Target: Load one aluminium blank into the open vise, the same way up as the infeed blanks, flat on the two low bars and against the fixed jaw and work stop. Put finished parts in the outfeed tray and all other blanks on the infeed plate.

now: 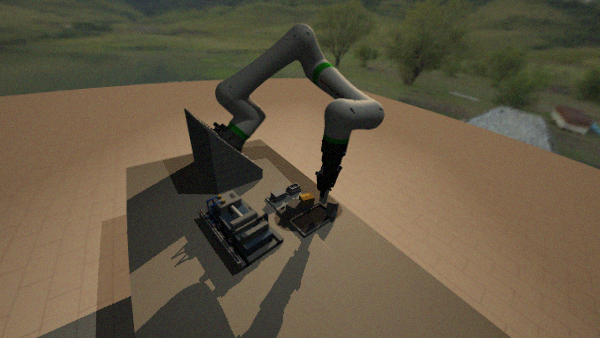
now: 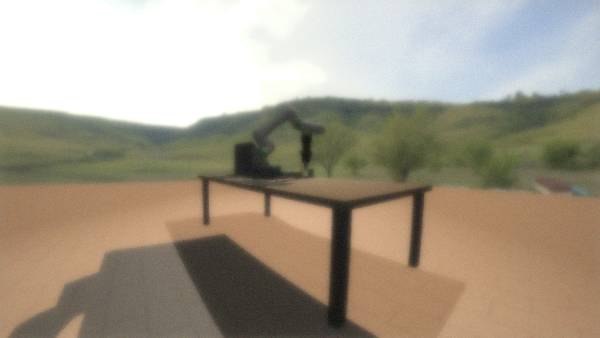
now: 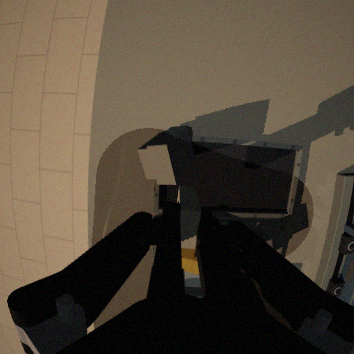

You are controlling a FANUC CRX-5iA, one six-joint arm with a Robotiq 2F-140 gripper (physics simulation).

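Places are measured from the arm's base along level axes (x down, y back, z left), in centimetres.
Where they show: gripper, between the fingertips: [image 1: 322,202] [image 2: 305,170] [image 3: 184,199]; arm's base, origin of its link: [image 1: 229,142] [image 2: 256,159].
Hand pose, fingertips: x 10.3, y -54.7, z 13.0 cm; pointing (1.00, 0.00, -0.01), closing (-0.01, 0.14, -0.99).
Note:
Things, the pixels of their top centre, and the offset from my fingertips. "pt": a spot on its surface instead. Level surfaces: height alone.
- grey aluminium block, centre of its top: [image 3: 165,157] [image 1: 334,202] dx -2.0, dy -4.6, dz +1.7 cm
- yellow block, centre of its top: [image 3: 191,258] [image 1: 307,196] dx +1.5, dy +8.1, dz -0.9 cm
- infeed plate, a spot on its surface: [image 1: 270,202] pt dx +5.1, dy +18.3, dz -13.9 cm
- vise, a spot on its surface: [image 3: 345,225] pt dx +3.6, dy +6.4, dz -24.5 cm
- round brownish mat, height of its surface: dx +5.9 cm
My gripper [image 1: 323,196] [image 3: 184,199] [image 2: 307,170] is shut with nothing between its fingers, low at the far corner of the dark outfeed tray [image 1: 313,219] [image 3: 246,143]. A grey aluminium block [image 1: 332,208] [image 3: 156,165] sits at the tray's corner on the side towards the table edge, just beyond my fingertips. A yellow block [image 1: 307,197] [image 3: 189,263] lies behind the tray and shows through the gap between my fingers. Two grey blanks [image 1: 277,194] [image 1: 294,186] sit on the infeed plate [image 1: 270,202]. The vise [image 1: 241,227] [image 3: 345,225] stands left of the tray.
A dark wedge pedestal [image 1: 217,163] carries the arm's base behind the vise. A round brownish mat [image 3: 119,182] lies under the tray. The table edge [image 2: 335,191] runs close beside the tray on the gripper's side.

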